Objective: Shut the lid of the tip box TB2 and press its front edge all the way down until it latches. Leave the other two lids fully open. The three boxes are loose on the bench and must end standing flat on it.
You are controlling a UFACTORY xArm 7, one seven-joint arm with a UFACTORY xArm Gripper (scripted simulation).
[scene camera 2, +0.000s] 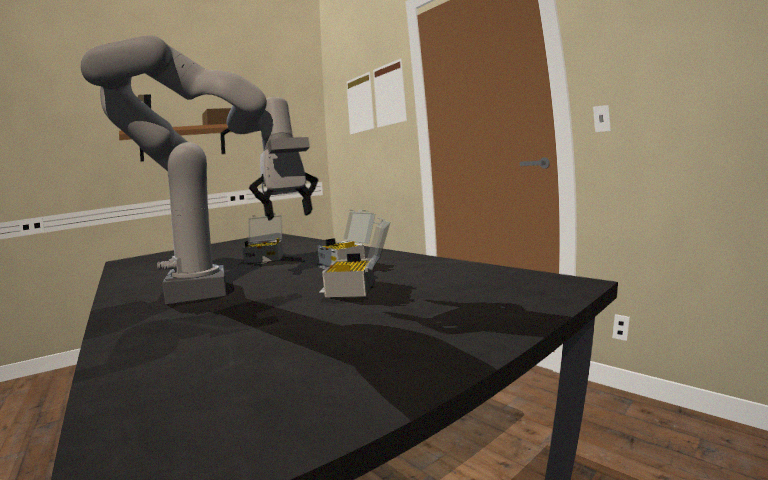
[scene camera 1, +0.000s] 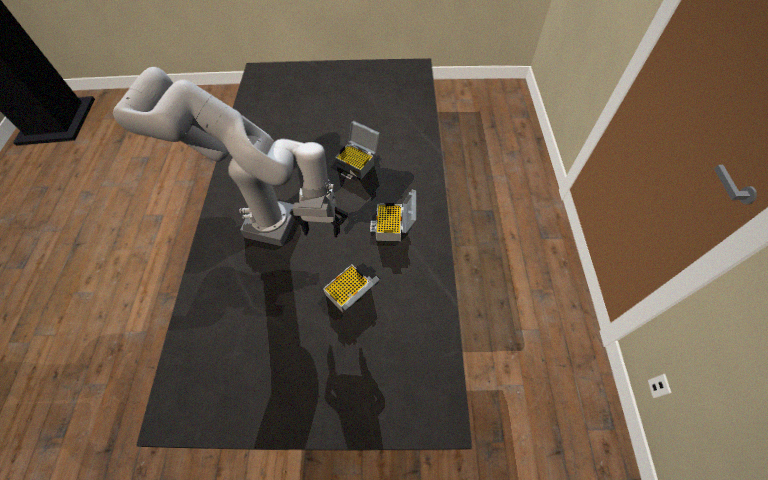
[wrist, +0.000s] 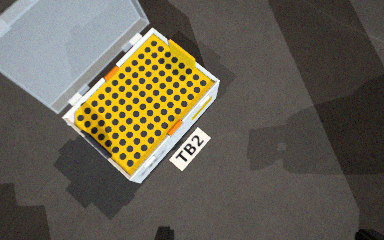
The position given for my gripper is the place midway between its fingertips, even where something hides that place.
Observation:
I see my gripper (scene camera 2: pixel 289 216).
My gripper also shows in scene camera 1 (scene camera 1: pixel 321 233).

